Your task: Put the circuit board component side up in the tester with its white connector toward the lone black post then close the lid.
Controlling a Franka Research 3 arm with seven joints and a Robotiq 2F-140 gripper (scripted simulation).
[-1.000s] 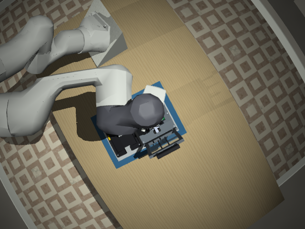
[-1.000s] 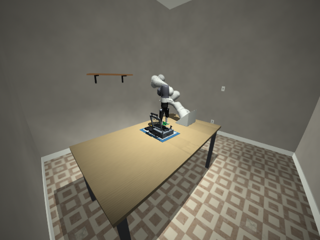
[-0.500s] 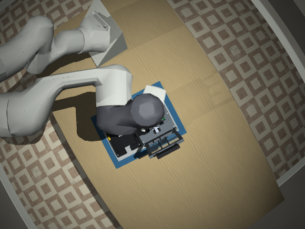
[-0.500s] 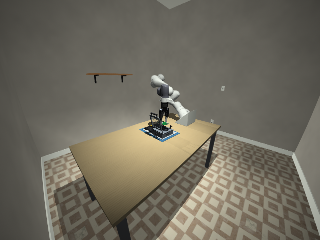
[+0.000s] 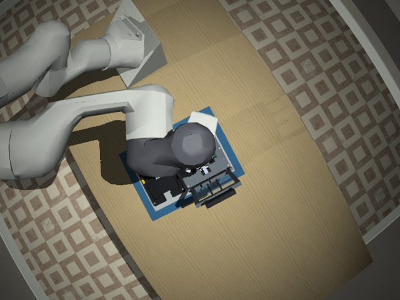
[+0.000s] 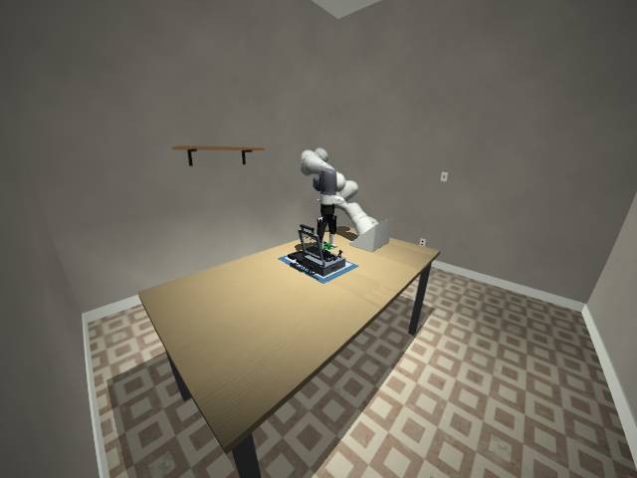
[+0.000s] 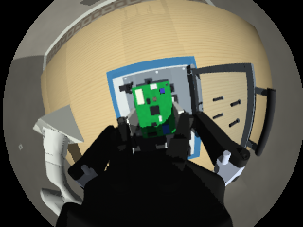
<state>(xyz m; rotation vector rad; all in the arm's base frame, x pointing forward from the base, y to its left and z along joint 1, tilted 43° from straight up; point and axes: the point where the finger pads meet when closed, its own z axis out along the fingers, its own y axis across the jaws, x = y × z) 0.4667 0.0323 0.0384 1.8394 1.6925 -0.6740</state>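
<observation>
The green circuit board is 2 cm below my hand. Also, from my hand: black post: 6 cm to the left, 6 cm below, 6 cm behind; tester lid: 12 cm ahead, 3 cm above, 1 cm to the right; black nest: 8 cm below, 1 cm to the left, 1 cm ahead.
</observation>
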